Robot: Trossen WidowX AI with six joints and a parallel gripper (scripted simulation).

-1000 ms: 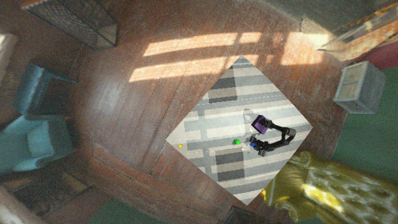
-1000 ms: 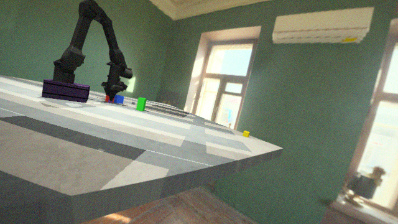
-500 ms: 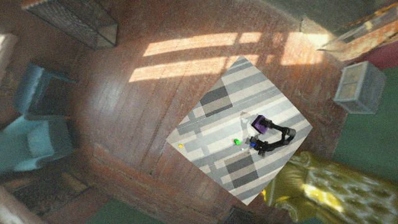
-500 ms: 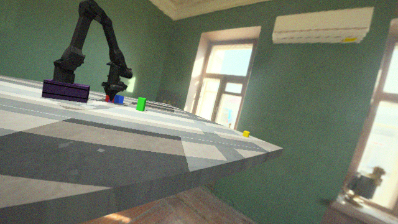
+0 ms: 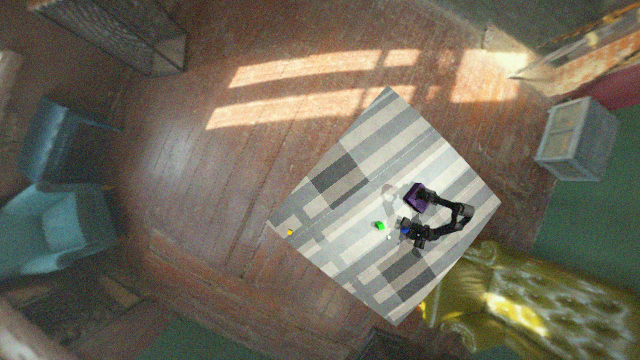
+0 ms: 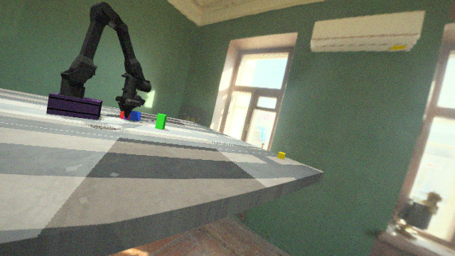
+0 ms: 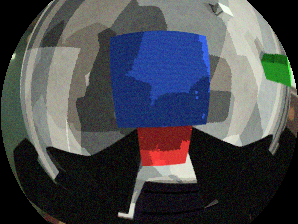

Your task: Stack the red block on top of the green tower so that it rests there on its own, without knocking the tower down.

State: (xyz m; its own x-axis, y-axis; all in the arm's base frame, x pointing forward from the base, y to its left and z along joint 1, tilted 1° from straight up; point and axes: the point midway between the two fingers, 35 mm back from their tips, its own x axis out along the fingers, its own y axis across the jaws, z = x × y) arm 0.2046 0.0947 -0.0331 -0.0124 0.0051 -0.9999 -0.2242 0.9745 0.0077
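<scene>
The blue block is 5 cm ahead of my gripper tip, 1 cm to the left of it and 1 cm above it. The rest, counted from my gripper tip: small yellow block: 56 cm ahead, 61 cm to the right; red block: 1 cm above.
</scene>
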